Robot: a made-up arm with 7 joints. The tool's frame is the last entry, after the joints.
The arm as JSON. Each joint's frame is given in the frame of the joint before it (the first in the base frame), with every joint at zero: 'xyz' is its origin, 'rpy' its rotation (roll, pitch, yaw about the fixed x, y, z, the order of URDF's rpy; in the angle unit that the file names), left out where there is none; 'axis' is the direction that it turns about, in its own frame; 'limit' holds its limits. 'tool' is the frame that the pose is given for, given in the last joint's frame.
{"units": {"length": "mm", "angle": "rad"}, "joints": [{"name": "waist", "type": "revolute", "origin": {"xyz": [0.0, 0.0, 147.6], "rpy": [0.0, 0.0, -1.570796]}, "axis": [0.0, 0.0, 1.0], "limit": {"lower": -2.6, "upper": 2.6}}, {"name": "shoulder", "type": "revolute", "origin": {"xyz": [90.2, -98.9, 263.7], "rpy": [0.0, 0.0, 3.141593]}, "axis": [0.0, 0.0, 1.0], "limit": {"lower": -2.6, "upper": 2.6}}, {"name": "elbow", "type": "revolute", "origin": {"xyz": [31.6, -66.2, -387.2], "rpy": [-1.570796, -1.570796, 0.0]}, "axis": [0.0, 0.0, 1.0], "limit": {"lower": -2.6, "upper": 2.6}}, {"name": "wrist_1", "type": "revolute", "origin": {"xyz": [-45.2, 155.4, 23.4], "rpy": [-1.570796, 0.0, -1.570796]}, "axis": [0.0, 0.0, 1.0], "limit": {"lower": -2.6, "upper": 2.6}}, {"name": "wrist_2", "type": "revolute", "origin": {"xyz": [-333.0, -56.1, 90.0], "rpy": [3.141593, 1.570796, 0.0]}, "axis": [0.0, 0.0, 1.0], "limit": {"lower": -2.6, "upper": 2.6}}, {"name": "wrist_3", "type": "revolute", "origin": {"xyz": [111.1, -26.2, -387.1], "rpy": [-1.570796, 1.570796, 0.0]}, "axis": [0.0, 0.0, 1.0], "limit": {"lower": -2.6, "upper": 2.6}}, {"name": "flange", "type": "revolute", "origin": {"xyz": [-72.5, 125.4, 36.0], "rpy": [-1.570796, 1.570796, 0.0]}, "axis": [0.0, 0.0, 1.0], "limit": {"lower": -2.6, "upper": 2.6}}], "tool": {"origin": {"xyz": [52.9, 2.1, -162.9]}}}
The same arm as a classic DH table. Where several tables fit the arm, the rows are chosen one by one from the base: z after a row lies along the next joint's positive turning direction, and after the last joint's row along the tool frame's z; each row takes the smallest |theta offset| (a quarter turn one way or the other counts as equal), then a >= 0, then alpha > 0; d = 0 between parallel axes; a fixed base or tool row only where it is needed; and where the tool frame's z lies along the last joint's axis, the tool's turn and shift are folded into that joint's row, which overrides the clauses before.
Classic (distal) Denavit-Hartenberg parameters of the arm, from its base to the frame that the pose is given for. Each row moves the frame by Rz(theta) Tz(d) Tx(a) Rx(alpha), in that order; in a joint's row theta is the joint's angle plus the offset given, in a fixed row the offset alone. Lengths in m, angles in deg.
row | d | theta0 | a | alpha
waist | 0.0000 | 42.37 | -0.1339 | 0.00
shoulder | 0.0241 | 47.63 | 0.0316 | -90.00
elbow | -0.0428 | 0.00 | 0.1554 | 90.00
wrist_1 | 0.0448 | 90.00 | 0.0561 | 90.00
wrist_2 | -0.0541 | -90.00 | 0.1111 | -90.00
wrist_3 | 0.0098 | -90.00 | 0.0725 | 90.00
flange | 0.0000 | -87.73 | 0.0529 | 0.00
tool (fixed) | -0.0375 | -2.27 | 0.0000 | 0.00
Joint limits (deg, base to tool): -148.97..148.97 -148.97..148.97 -148.97..148.97 -148.97..148.97 -148.97..148.97 -148.97..148.97 -148.97..148.97

